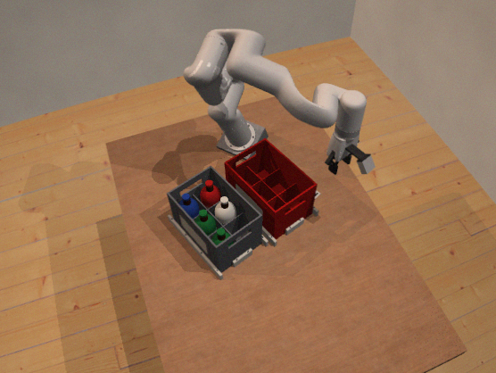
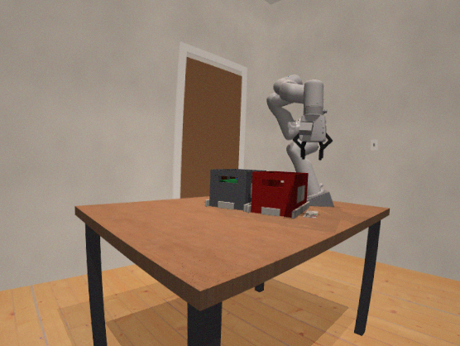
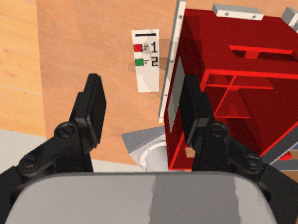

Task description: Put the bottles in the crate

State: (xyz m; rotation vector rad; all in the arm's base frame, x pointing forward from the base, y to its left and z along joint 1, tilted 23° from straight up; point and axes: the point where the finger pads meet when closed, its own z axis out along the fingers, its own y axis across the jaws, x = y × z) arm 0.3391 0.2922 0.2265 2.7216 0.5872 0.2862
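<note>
The red bottle lies 130 mm behind my hand, 410 mm to the right of it and 170 mm below it. Also, from my hand: white bottle 50 mm behind, 380 mm to the right, 170 mm below; red crate 100 mm behind, 200 mm to the right, 170 mm below; pick list 130 mm behind, 60 mm to the right, 250 mm below.
</note>
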